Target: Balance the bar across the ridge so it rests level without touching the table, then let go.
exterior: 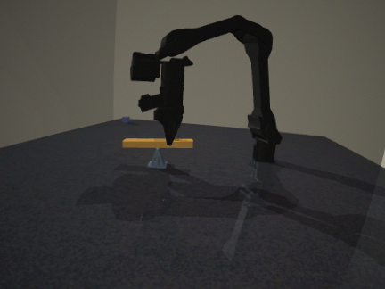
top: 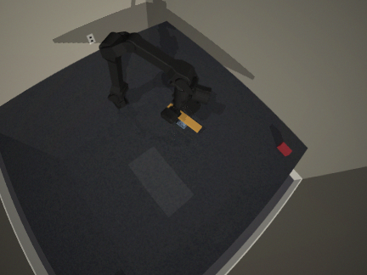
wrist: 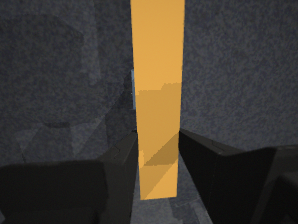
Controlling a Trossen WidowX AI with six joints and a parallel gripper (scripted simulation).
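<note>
Now: the orange bar 30 mm ahead of my gripper tip and 10 mm to the left of it. The rest, counted from my gripper tip: blue-grey triangular ridge: 30 mm below, 30 mm ahead, 10 mm to the left; then small purple cube: 670 mm to the right, 470 mm ahead, 40 mm below; then red block: 470 mm ahead, 330 mm to the left, 40 mm below.
</note>
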